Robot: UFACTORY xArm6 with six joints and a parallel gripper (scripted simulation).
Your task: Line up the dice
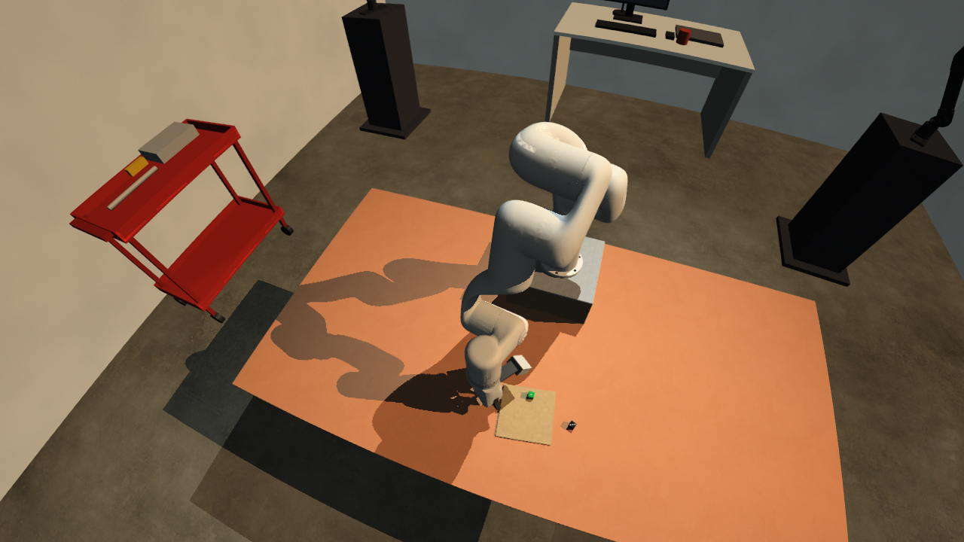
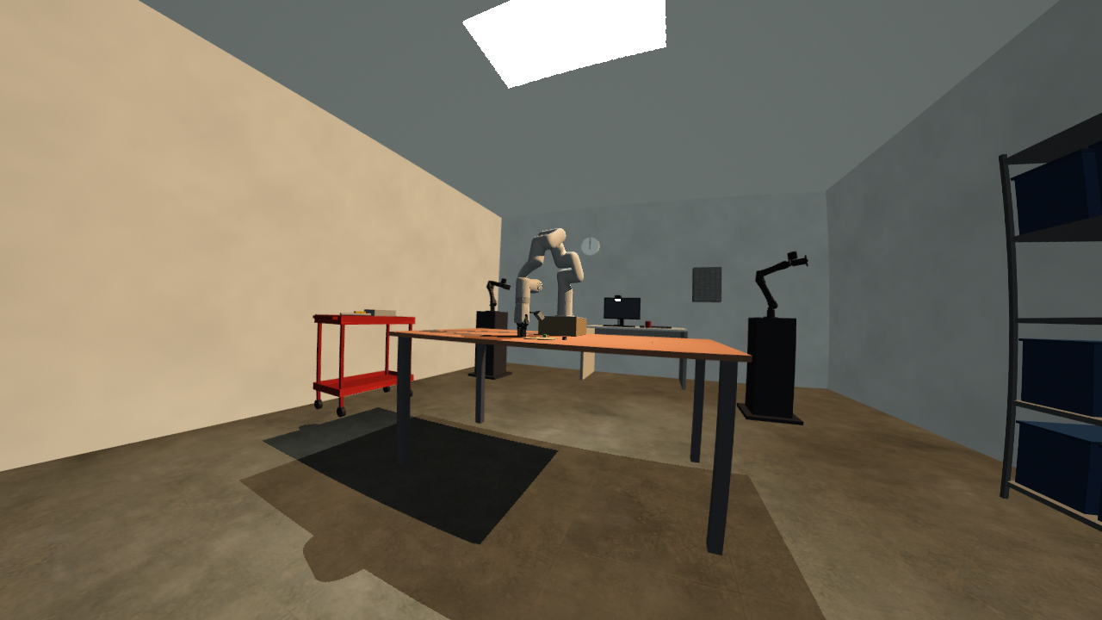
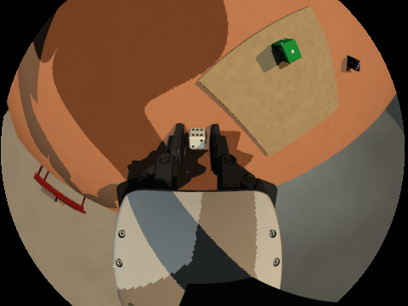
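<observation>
Now: the white die 10 mm below my hand. From my hand the other things lie so: black die (10 mm behind, 240 mm to the left, 10 mm below); green die (40 mm behind, 110 mm to the left, 10 mm below); tan mat (10 mm ahead, 120 mm to the left, 20 mm below).
</observation>
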